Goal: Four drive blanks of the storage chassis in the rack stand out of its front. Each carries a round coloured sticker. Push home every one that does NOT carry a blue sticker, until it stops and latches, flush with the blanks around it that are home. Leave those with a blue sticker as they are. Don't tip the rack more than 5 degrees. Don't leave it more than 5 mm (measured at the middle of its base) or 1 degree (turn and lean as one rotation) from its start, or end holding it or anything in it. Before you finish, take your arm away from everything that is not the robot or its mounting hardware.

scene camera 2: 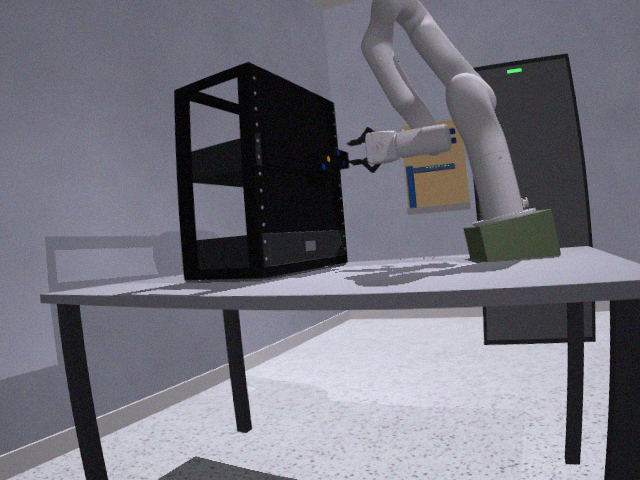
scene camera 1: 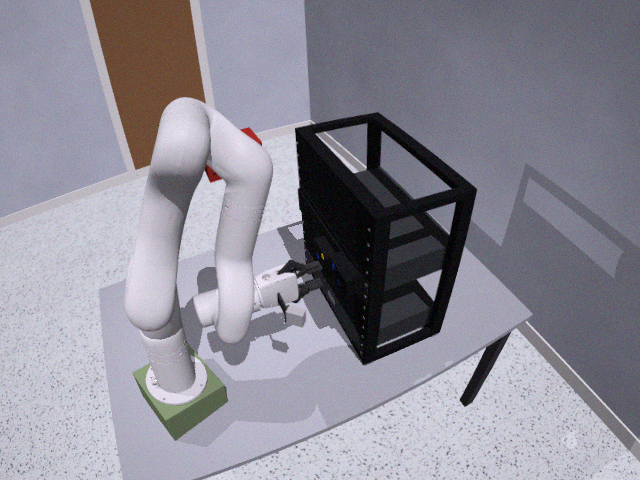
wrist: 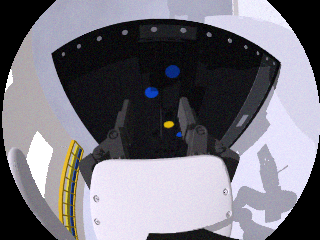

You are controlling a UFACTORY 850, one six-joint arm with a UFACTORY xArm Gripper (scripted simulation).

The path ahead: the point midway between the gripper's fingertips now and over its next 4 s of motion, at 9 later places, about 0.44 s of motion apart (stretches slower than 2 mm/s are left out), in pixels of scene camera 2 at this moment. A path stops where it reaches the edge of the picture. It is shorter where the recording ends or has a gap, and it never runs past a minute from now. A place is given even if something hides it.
The gripper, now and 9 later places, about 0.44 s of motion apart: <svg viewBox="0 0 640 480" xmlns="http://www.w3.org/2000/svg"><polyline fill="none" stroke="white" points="349,153 348,153 346,153 343,154 335,156 327,157 325,157 323,158 321,158 319,158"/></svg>
